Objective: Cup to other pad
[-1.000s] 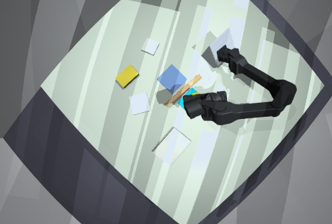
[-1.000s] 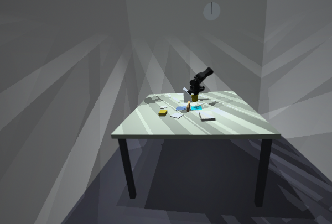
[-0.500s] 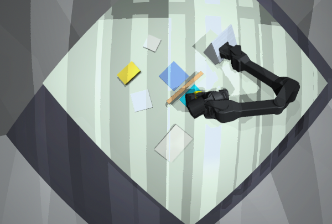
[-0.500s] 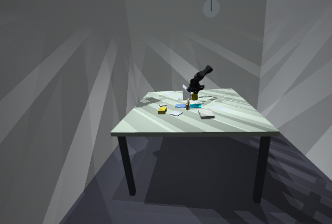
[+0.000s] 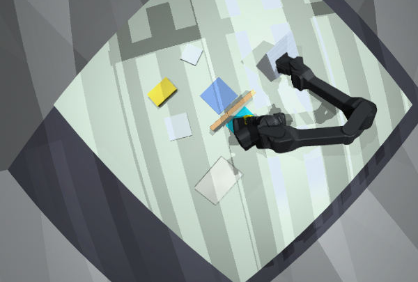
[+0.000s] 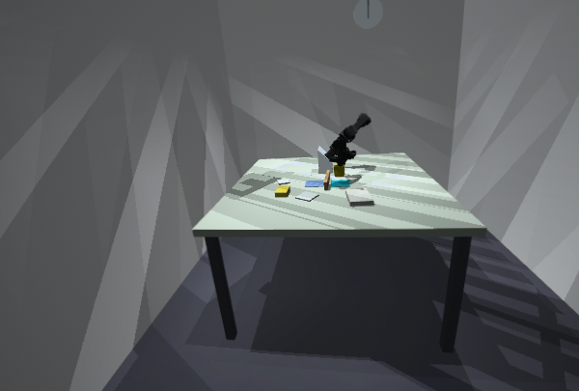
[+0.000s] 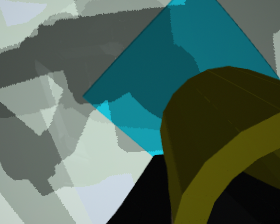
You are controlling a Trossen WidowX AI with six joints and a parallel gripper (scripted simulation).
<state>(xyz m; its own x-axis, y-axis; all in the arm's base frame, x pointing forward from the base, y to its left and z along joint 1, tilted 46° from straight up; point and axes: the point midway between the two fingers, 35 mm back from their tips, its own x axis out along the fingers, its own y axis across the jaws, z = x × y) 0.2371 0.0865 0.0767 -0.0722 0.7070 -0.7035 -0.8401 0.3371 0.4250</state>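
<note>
Right now the cyan pad is 90 mm below my gripper tip, 20 mm ahead of it and 10 mm to the right of it. From my gripper tip the other things lie so: yellow cup: 20 mm to the right, 20 mm ahead; wooden bar: 90 mm to the right, 70 mm below, 30 mm ahead.
</note>
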